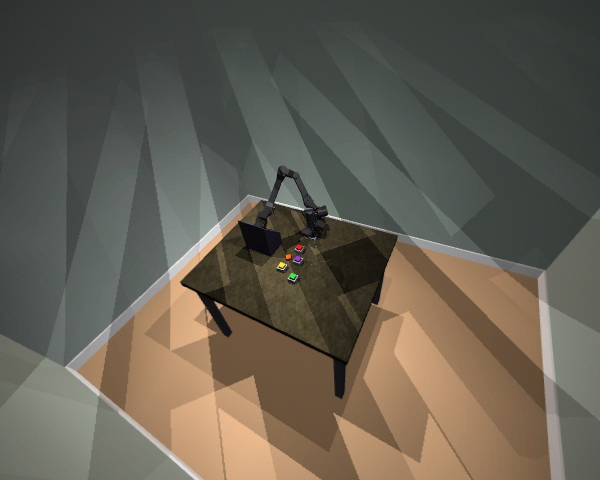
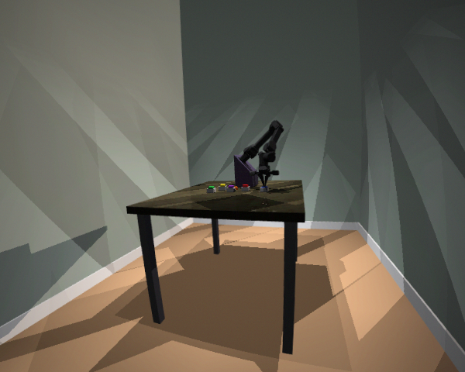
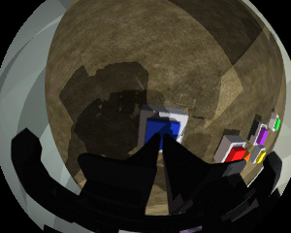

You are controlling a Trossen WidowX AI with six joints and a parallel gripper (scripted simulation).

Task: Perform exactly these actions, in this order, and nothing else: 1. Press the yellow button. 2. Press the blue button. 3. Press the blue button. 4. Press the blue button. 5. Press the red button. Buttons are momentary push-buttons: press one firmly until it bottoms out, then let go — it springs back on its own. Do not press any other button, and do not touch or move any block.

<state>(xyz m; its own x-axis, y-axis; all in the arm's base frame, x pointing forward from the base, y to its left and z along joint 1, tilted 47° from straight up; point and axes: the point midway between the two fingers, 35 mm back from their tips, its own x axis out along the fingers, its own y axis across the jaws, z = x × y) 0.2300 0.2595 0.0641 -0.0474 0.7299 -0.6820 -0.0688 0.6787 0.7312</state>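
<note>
My gripper tip is 1 cm above the blue button. The rest, counted from my gripper tip: purple button 2 cm ahead, 22 cm to the right; red button 2 cm behind, 14 cm to the right; small orange block 5 cm behind, 22 cm to the right, 2 cm below.
</note>
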